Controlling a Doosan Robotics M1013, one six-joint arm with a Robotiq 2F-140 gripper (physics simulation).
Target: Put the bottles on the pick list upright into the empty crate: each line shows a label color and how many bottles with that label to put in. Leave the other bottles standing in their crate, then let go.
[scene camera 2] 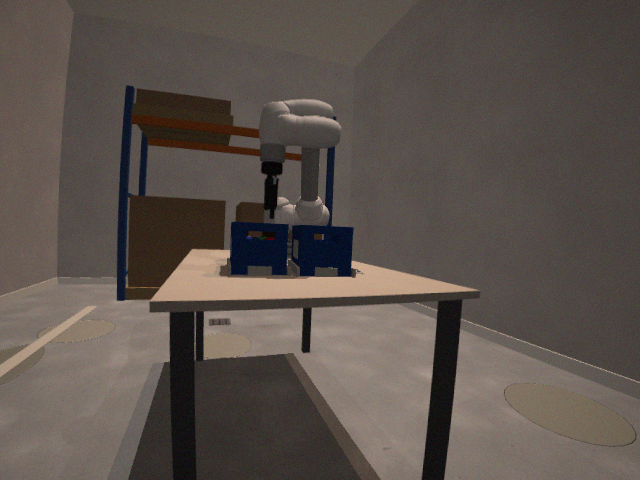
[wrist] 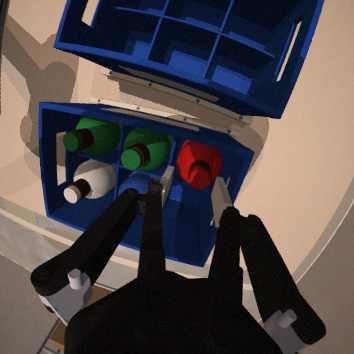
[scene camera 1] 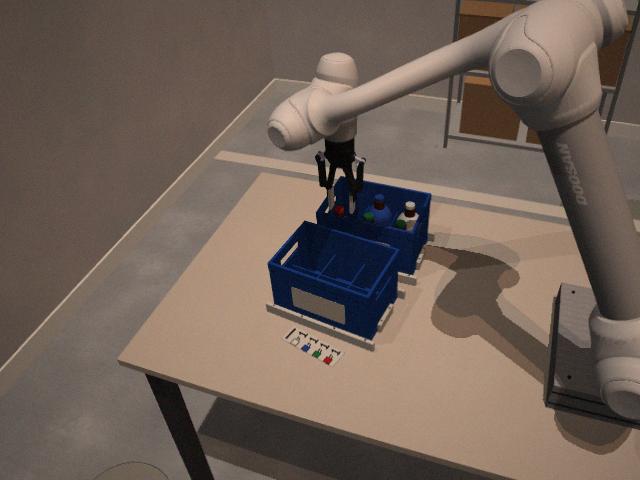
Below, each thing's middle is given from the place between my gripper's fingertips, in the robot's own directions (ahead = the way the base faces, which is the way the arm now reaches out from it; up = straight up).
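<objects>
There is the pick list card (scene camera 1: 315, 347), 36 cm to the left of my hand, 16 cm below it and 7 cm behind it. The white bottle (wrist: 92, 179) is 8 cm to the right of my hand, 7 cm lower than it and 17 cm behind it. Going by their middles, of the things named here the bottle is the nearest to my hand.
</objects>
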